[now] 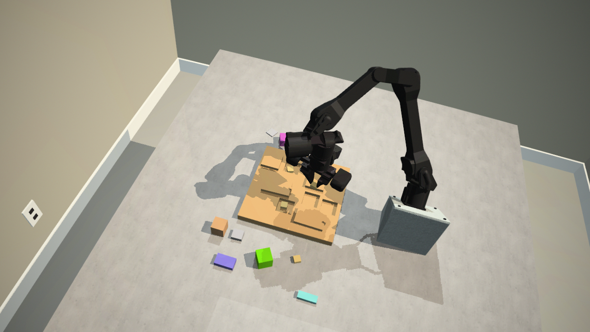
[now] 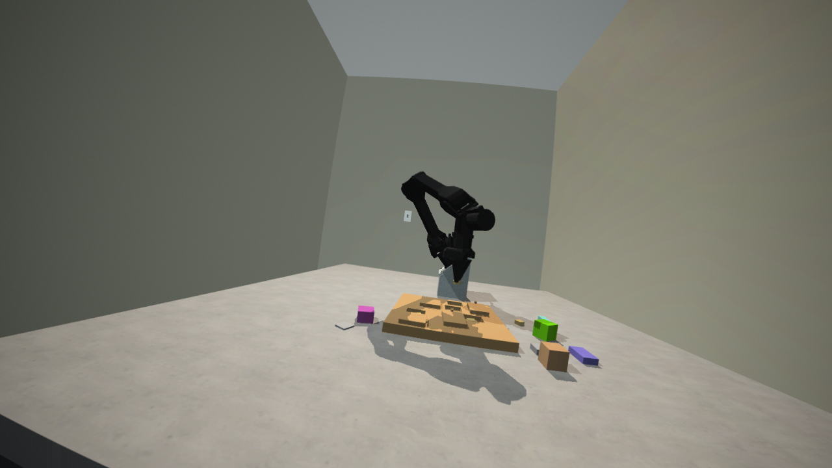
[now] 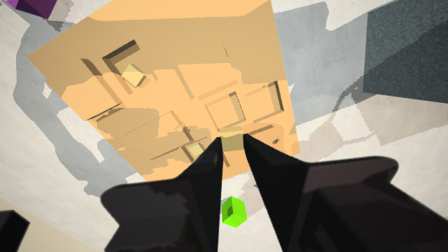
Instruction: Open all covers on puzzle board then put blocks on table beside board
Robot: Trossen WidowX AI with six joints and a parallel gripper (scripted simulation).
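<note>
My gripper tip is 31 cm to the right of the cyan block, 10 cm above it and 6 cm past it. Also, from my gripper tip: magenta block: 23 cm to the right, 14 cm ahead, 9 cm below; then grey block: 18 cm to the left, 18 cm ahead, 10 cm below; then green block: 23 cm to the left, 9 cm ahead, 8 cm below.
</note>
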